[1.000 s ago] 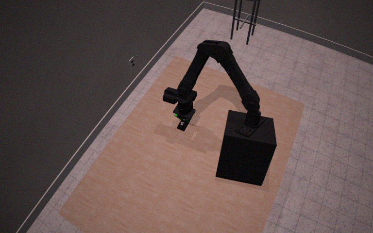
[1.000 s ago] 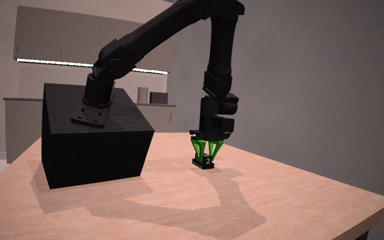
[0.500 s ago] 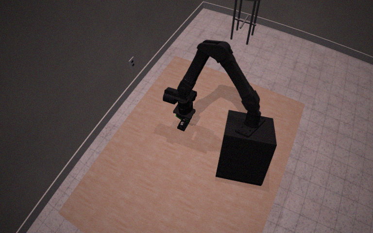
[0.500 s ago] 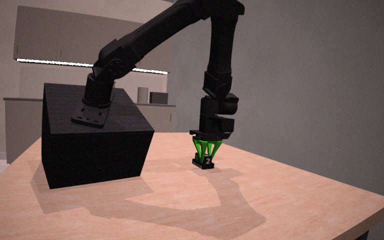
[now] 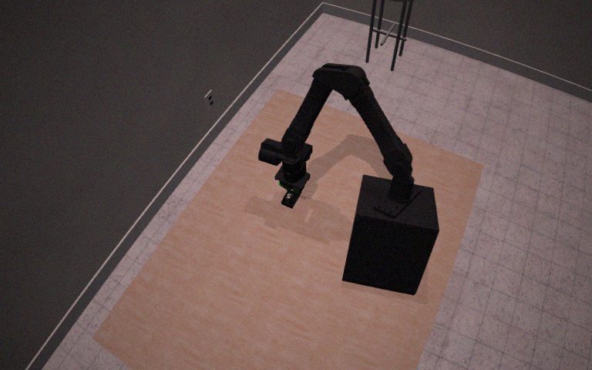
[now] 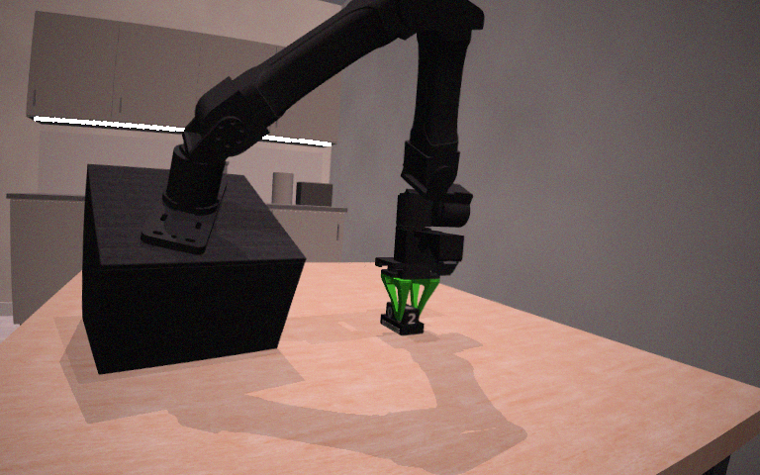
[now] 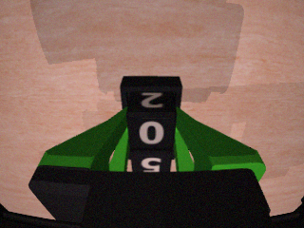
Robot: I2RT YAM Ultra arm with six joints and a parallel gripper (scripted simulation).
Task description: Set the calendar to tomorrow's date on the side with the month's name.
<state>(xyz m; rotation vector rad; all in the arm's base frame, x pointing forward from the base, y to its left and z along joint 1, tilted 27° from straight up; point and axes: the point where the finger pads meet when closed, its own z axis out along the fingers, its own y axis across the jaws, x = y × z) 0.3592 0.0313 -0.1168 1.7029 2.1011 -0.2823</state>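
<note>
Right now my hand is 20 mm to the right of the black tray and 20 mm above it. The rest, counted from my hand: black cube: right at my hand.
</note>
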